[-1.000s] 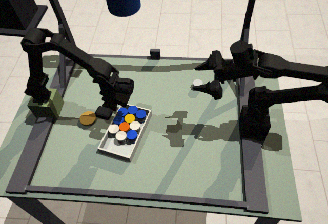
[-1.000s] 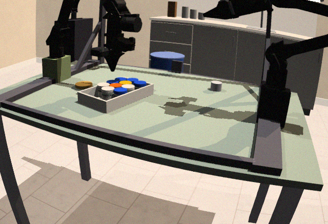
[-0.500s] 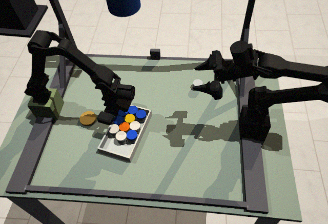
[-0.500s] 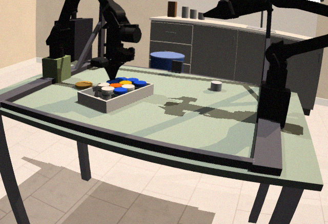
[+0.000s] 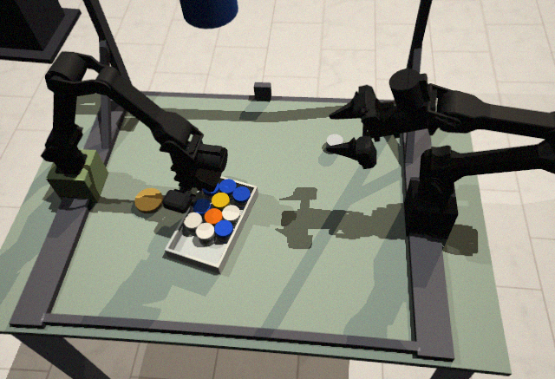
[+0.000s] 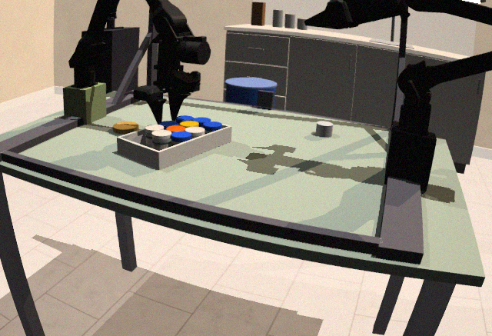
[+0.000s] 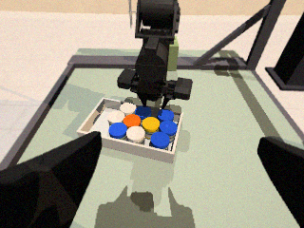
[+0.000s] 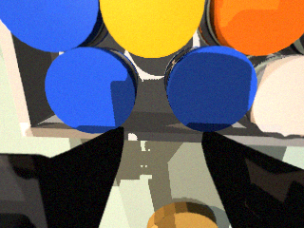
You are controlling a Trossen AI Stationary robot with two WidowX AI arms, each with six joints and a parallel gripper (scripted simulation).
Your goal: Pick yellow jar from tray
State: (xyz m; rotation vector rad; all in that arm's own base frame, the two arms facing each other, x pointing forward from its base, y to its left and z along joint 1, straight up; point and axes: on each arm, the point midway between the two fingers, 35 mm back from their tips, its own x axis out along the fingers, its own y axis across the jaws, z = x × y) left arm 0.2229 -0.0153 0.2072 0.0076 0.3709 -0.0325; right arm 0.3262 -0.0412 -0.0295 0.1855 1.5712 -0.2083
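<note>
Right now the yellow jar is 7 cm to the left of my right hand and 5 cm below it. The rest, counted from my right hand: blue jar: 2 cm behind, 12 cm to the left, 5 cm below; flat orange disc: 14 cm to the right, 6 cm below; orange jar: 6 cm ahead, 6 cm to the left, 5 cm below.
</note>
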